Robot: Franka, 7 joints.
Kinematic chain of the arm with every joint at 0, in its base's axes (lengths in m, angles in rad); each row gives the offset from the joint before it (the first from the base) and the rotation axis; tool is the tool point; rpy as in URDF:
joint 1: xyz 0 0 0.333 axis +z
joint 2: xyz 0 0 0 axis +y
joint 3: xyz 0 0 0.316 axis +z
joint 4: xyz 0.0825 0 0 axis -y
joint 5: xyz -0.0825 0 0.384 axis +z
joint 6: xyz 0 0 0 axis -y
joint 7: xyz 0.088 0 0 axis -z
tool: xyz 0 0 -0.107 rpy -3.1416 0 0
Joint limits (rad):
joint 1: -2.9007..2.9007
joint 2: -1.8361..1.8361
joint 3: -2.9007..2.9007
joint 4: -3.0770..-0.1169
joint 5: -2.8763..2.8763
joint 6: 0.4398..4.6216
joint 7: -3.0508..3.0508
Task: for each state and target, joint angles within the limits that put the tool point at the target. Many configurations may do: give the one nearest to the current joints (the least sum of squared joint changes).
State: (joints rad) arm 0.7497 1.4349 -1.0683 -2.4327 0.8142 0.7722 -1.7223
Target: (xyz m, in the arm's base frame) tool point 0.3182 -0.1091 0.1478
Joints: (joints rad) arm 0.8270 1.3029 -1.2358 -2.2428 0.8301 0.7401 -1.7223
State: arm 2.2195 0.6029 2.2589 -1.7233 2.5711 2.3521 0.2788
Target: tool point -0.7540 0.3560 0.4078
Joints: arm 2.1725 1.5629 1.7036 -0.9036 2.6383 2.2599 0.2788
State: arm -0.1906 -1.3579 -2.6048 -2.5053 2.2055 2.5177 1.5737
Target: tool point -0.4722 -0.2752 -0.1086
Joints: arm -0.1383 -1.3958 -2.5720 -1.6839 2.2246 2.3668 1.5737
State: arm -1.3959 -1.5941 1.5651 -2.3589 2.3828 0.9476 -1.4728
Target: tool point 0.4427 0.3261 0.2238
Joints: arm -1.3425 -1.5950 1.5928 -2.2317 2.4055 0.9562 -1.4728
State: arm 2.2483 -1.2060 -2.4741 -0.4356 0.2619 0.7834 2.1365
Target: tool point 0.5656 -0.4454 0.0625
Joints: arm 2.2220 -1.6174 -2.5891 -0.4138 0.2306 1.3459 2.1365
